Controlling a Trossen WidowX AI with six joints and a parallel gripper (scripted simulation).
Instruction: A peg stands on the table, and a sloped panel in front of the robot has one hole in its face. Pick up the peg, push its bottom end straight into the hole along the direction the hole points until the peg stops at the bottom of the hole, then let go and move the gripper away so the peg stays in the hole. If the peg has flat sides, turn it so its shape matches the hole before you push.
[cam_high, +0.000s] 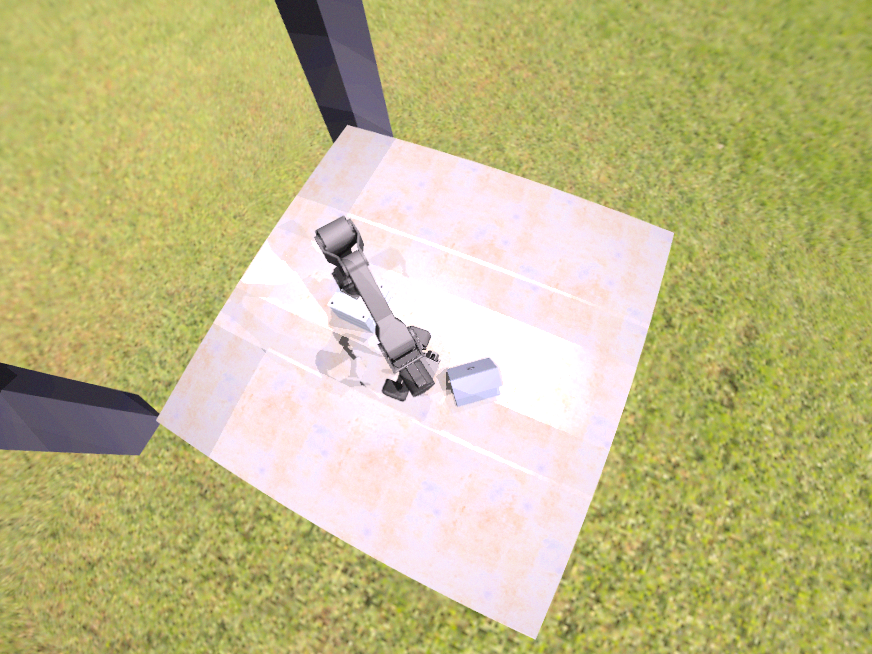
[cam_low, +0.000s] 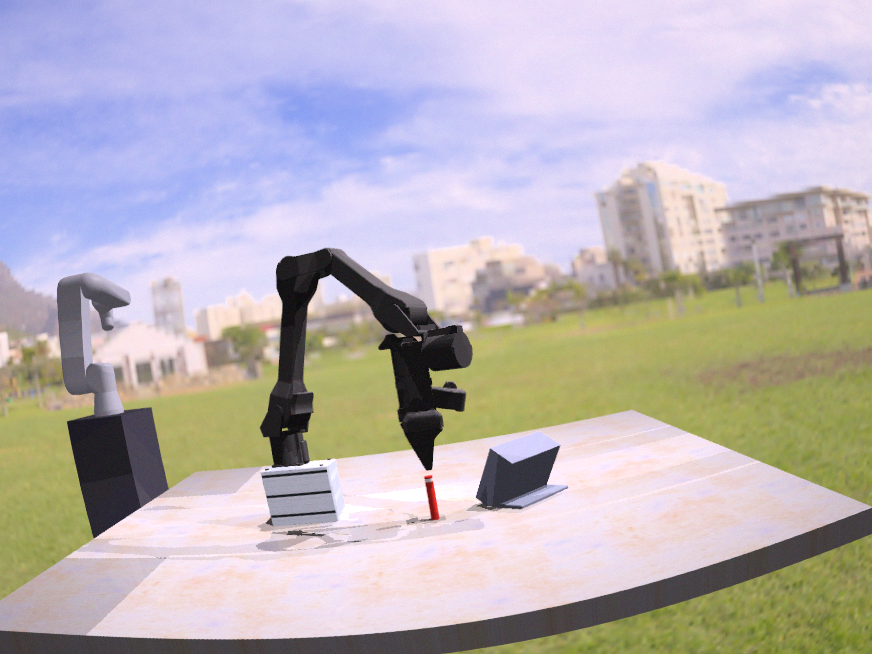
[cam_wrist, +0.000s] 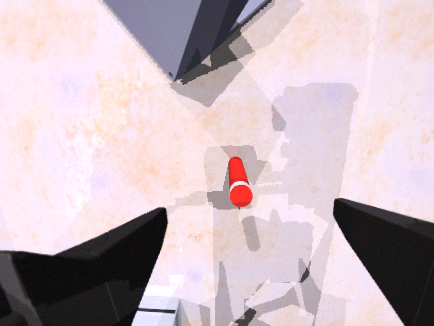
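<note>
Now: gripper tip 4 cm above the round red peg. Round my gripper tip: sloped grey panel: 15 cm ahead, 7 cm to the left, 5 cm below.
</note>
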